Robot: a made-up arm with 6 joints.
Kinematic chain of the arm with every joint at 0, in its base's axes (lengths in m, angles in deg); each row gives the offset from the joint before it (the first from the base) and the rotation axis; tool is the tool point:
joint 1: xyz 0 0 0.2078 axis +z
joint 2: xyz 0 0 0 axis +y
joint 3: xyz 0 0 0.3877 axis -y
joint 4: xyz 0 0 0 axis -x
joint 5: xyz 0.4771 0 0 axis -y
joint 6: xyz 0 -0.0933 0 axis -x
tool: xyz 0 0 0
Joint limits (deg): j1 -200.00..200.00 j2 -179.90..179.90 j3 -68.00..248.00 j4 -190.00..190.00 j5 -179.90..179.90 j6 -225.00..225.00
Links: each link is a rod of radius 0.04 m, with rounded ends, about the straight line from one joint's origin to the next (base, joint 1, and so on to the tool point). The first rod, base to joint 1, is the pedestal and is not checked.
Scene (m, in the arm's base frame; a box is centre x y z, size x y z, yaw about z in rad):
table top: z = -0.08
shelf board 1: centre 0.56 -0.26 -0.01 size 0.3 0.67 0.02 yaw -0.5
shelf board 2: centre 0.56 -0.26 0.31 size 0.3 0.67 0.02 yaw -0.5
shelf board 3: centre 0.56 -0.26 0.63 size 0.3 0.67 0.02 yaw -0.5
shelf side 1: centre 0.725 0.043 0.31 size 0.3 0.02 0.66 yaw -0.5
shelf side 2: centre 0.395 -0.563 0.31 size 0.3 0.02 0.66 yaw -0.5
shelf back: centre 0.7 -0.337 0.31 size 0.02 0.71 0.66 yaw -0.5
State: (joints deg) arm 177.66 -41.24 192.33 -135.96 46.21 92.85
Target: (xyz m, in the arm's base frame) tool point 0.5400 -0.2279 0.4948
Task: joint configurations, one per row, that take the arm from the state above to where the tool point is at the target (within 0.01 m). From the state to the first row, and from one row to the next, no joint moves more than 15 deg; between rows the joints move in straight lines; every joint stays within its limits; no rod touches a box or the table.
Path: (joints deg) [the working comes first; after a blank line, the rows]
Joints at the target: 163.71 -16.24 181.68 -136.12 46.21 92.85
Straight joint move there: touches shelf board 2.

1: 182.70 -34.58 203.50 -136.64 46.21 92.85
2: 187.74 -27.91 214.67 -137.33 46.21 92.85
3: 192.77 -21.25 225.84 -138.01 46.21 92.85
4: 186.16 -7.24 222.94 -138.27 46.21 92.85
5: 179.55 6.77 220.04 -138.53 46.21 92.85
6: 172.93 20.78 217.15 -138.80 46.21 92.85
7: 169.86 8.44 205.33 -137.90 46.21 92.85
8: 166.78 -3.90 193.50 -137.01 46.21 92.85
9: 163.71 -16.24 181.68 -136.12 46.21 92.85

